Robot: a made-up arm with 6 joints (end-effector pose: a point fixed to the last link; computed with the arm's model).
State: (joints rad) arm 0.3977 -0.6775 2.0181 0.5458 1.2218 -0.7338
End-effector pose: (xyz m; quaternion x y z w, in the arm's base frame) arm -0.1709 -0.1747 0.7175 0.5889 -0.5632 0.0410 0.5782
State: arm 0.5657 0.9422 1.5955 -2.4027 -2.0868 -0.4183
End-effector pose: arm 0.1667 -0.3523 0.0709 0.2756 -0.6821 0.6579 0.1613
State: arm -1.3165 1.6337 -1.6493 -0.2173 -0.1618 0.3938
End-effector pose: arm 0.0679 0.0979 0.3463 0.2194 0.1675 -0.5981 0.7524
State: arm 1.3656 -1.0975 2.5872 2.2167 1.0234 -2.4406
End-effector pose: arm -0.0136 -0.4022 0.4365 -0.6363 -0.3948 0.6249 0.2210
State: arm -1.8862 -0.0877 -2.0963 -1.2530 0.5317 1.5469
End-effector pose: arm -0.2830 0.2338 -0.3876 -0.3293 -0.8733 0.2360 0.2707
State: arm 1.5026 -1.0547 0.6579 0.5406 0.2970 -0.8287
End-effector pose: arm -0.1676 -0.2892 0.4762 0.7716 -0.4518 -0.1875 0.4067
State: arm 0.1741 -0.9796 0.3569 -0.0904 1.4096 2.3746
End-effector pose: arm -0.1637 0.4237 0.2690 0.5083 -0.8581 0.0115 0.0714
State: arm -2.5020 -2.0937 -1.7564 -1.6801 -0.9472 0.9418
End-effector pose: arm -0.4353 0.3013 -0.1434 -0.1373 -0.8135 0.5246 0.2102
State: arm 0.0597 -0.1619 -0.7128 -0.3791 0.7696 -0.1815
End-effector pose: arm -0.0086 0.3220 0.3143 -0.0136 0.5860 0.2682 0.7645
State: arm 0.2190 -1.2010 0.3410 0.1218 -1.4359 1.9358
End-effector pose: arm -0.2631 0.2415 0.5275 0.0690 0.0225 0.5220 0.8499
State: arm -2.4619 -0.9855 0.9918 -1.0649 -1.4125 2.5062
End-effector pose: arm -0.4066 -0.1324 -0.1912 0.7364 -0.5400 -0.3699 0.1714
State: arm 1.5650 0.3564 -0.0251 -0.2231 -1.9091 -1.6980
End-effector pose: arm 0.1729 0.0540 0.3165 0.2005 0.6988 0.6780 0.1086
